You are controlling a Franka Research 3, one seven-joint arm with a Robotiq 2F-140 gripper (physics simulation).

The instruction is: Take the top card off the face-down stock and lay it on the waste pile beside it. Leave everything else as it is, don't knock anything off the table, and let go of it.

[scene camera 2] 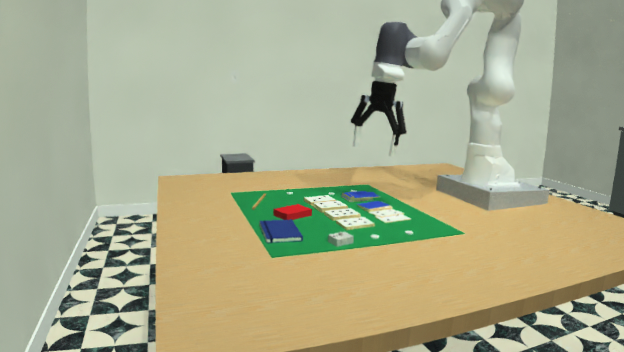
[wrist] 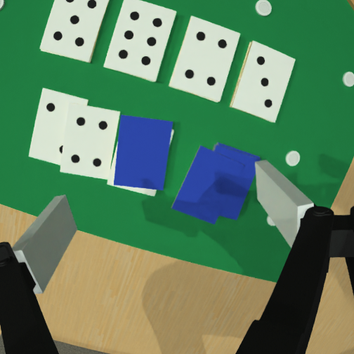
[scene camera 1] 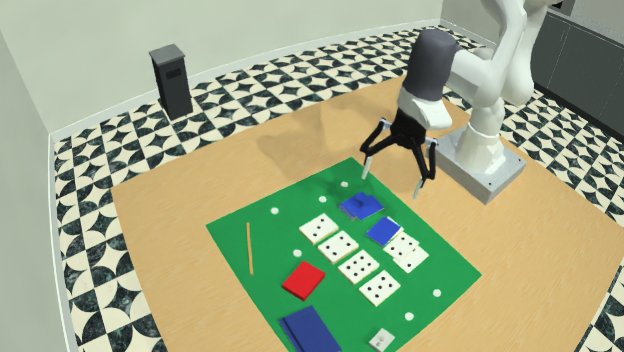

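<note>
My gripper (scene camera 1: 390,188) (scene camera 2: 373,150) (wrist: 161,197) is open and empty, high above the cards near the robot's side of the mat. The face-down stock (scene camera 1: 361,206) (scene camera 2: 361,195) (wrist: 215,185) is a blue-backed stack; its upper part is shifted sideways over the lower cards. Beside it a blue-backed card (scene camera 1: 384,230) (scene camera 2: 375,205) (wrist: 143,152) lies face down on the waste pile, with white edges of a card showing under it. Two white face-up cards (scene camera 1: 401,246) (scene camera 2: 386,213) (wrist: 90,142) overlap next to it. No finger touches a card.
The green mat (scene camera 1: 325,315) (scene camera 2: 425,225) also bears four white card piles in a row, a red box (scene camera 1: 303,280) (scene camera 2: 293,212), a dark blue book (scene camera 1: 311,330) (scene camera 2: 281,230), a small grey block (scene camera 1: 381,340) (scene camera 2: 341,239), a thin wooden stick (scene camera 1: 249,248) (scene camera 2: 259,201) and several white discs.
</note>
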